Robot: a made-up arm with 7 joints. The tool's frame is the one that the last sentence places.
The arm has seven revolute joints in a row. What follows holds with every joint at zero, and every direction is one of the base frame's.
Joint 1 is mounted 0.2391 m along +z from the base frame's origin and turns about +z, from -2.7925 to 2.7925 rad.
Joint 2 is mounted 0.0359 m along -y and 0.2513 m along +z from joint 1 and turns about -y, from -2.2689 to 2.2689 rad.
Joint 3 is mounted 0.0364 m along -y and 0.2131 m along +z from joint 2 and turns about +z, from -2.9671 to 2.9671 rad.
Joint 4 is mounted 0.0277 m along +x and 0.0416 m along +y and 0.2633 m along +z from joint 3 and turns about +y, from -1.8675 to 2.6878 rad.
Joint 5 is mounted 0.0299 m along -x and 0.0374 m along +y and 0.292 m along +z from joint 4 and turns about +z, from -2.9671 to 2.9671 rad.
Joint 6 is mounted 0.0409 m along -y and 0.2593 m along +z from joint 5 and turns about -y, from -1.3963 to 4.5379 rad.
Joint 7 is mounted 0.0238 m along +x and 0.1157 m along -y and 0.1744 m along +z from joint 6 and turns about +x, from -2.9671 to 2.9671 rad.
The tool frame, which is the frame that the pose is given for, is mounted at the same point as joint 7; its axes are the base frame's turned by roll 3.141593, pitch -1.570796 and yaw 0 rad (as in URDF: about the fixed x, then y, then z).
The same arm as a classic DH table. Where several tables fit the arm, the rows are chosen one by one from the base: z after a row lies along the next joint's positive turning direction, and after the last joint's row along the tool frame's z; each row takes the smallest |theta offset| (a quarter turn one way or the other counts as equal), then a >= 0, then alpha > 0; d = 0 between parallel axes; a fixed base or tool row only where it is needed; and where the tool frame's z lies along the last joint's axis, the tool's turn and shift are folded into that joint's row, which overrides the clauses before.
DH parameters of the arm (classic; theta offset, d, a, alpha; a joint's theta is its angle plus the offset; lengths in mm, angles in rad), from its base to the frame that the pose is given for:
joint 1: 0 490.4 0 1.5708
joint 2: 0 72.3 0 -1.5708
joint 3: 0 476.4 27.7 -1.5708
joint 4: 0 79 -29.9 1.5708
joint 5: 0 551.3 0 1.5708
joint 6: 1.5708 156.6 174.4 1.5708
joint 7: 0 23.8 0 0
Joint limits (rad, base to tool): -2.7925..2.7925 -2.2689..2.2689 -2.9671..2.9671 -1.8675..2.6878 -2.9671..2.9671 -1.3963..4.5379 -2.9671..2.9671

